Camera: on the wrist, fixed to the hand. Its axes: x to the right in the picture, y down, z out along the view.
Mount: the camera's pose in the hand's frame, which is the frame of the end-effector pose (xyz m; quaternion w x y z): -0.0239 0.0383 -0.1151 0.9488 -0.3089 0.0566 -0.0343
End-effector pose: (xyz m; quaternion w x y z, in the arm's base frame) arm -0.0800 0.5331 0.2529 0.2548 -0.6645 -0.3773 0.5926
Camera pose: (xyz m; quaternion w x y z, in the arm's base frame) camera 0.0401 0.5040 0.2563 0.0782 -0.7298 -0.5494 0.3994
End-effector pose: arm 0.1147 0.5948 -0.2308 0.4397 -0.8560 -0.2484 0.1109
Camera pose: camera 0.1539 0.4832 -0.1947 0.1706 -0.9457 -0.2744 -0.0350
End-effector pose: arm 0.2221 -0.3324 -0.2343 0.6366 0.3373 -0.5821 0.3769
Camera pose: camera 0.2438 -0.2158 -0.2694 0.7541 0.1220 -0.6211 0.1751
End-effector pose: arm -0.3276 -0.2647 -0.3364 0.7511 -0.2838 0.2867 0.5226
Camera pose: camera -0.3862 -0.3519 -0.4015 0.6267 -0.5407 0.1434 0.5426
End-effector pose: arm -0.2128 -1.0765 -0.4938 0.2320 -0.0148 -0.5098 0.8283
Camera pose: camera -0.1756 -1.0039 -0.5867 0.2728 -0.1151 -0.7269 0.6196
